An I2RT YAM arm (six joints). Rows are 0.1 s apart.
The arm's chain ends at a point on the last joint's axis. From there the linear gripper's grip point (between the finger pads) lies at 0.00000 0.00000 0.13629 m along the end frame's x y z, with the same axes.
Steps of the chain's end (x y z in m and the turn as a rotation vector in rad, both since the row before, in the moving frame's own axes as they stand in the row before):
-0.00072 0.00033 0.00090 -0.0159 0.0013 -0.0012
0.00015 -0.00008 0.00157 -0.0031 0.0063 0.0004
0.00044 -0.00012 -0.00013 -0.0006 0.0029 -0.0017
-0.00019 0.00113 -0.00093 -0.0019 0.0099 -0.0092
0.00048 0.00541 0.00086 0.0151 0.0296 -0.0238
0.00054 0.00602 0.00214 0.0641 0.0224 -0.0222
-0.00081 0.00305 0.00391 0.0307 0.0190 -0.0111
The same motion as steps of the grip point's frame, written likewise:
-0.00054 0.00250 0.00088 -0.0159 0.0013 -0.0012
0.00101 0.00034 0.00157 -0.0031 0.0063 0.0004
0.00084 -0.00004 -0.00013 -0.0006 0.0029 -0.0017
0.00116 0.00138 -0.00094 -0.0019 0.0099 -0.0092
0.00449 0.00330 0.00078 0.0151 0.0296 -0.0238
0.00349 -0.00274 0.00183 0.0641 0.0224 -0.0222
0.00176 -0.00115 0.00382 0.0307 0.0190 -0.0111

